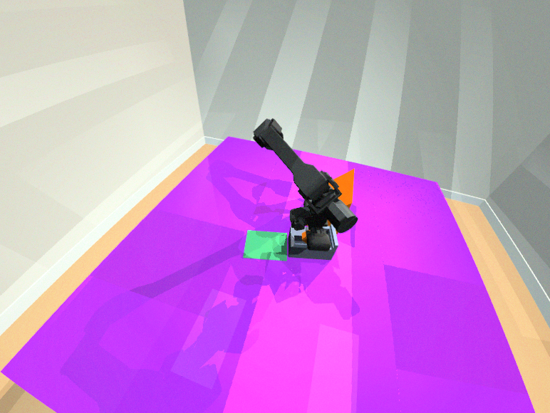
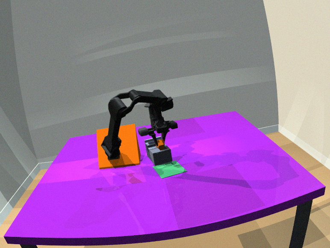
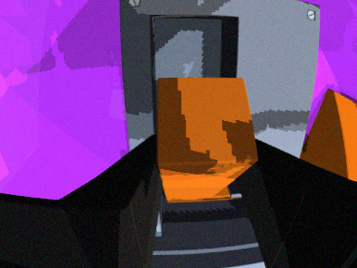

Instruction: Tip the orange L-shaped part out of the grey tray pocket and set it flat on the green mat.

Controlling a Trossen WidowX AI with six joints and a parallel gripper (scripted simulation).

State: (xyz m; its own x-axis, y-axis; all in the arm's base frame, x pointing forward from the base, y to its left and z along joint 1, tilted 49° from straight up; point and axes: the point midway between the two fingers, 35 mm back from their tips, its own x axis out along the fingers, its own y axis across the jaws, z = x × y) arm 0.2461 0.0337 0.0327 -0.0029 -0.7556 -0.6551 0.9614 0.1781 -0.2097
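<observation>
Right now my gripper tip is 30 mm short of the green mat, 140 mm to the left of it and 90 mm above it. Round my gripper tip: orange L-shaped part (20 mm behind, 30 mm to the left, 30 mm below).
</observation>
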